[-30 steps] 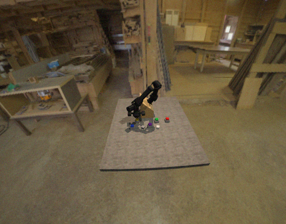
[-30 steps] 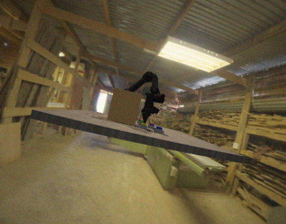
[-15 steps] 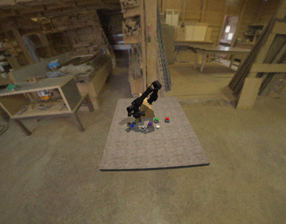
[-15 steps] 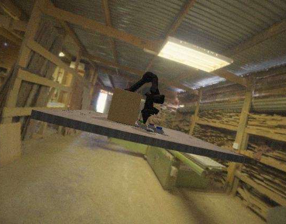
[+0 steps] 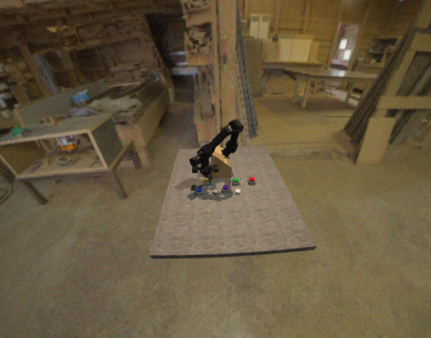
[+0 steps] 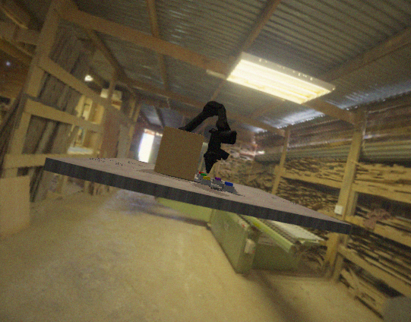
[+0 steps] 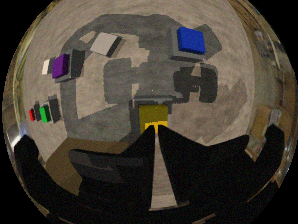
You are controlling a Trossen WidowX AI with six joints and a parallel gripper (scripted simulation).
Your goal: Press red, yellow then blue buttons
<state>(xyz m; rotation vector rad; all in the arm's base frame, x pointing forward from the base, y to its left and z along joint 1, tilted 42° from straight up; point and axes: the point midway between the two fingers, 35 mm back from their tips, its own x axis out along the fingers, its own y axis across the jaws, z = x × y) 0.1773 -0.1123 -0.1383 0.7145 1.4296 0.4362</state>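
Now: gripper tip 2 cm above the yellow button. The rest, counted from my gripper tip: blue button: 10 cm ahead, 6 cm to the right, 2 cm below; then purple button: 11 cm ahead, 13 cm to the left, 2 cm below; then grey block: 11 cm ahead, 5 cm to the left, 5 cm below.
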